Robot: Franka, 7 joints.
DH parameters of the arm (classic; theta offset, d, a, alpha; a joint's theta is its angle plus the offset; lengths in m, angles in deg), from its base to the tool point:
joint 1: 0 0.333 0 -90
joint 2: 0 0 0 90
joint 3: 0 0.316 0.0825 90
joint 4: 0 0 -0.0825 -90
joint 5: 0 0.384 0 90
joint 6: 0 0 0.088 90
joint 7: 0 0.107 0 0
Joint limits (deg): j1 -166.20..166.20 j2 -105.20..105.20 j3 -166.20..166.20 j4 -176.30..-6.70 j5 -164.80..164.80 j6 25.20..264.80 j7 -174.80..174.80
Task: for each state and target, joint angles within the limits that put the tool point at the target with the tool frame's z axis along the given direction. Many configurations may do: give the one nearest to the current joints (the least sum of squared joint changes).
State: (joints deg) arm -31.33 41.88 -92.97 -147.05 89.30 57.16 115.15
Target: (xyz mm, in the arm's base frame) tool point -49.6 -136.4 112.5 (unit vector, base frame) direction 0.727 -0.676 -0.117
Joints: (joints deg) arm -62.87 53.69 -55.91 -175.40 100.66 47.61 115.15
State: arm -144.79 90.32 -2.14 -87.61 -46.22 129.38 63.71
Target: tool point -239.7 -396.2 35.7 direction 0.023 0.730 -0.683
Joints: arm -138.43 44.96 19.01 -118.01 -35.42 110.33 63.71
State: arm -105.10 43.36 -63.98 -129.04 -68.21 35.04 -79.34
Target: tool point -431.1 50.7 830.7 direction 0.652 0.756 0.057
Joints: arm -90.64 23.26 -103.18 -80.40 -78.80 60.22 -79.34
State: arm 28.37 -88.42 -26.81 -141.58 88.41 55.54 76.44
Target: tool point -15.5 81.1 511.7 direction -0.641 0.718 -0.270
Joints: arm -20.39 -105.20 -17.13 -176.22 75.41 25.65 76.44
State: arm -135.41 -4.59 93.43 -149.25 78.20 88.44 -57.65
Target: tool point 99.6 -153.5 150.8 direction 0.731 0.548 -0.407
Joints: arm -161.41 -16.44 91.13 -175.13 73.68 96.98 -57.65
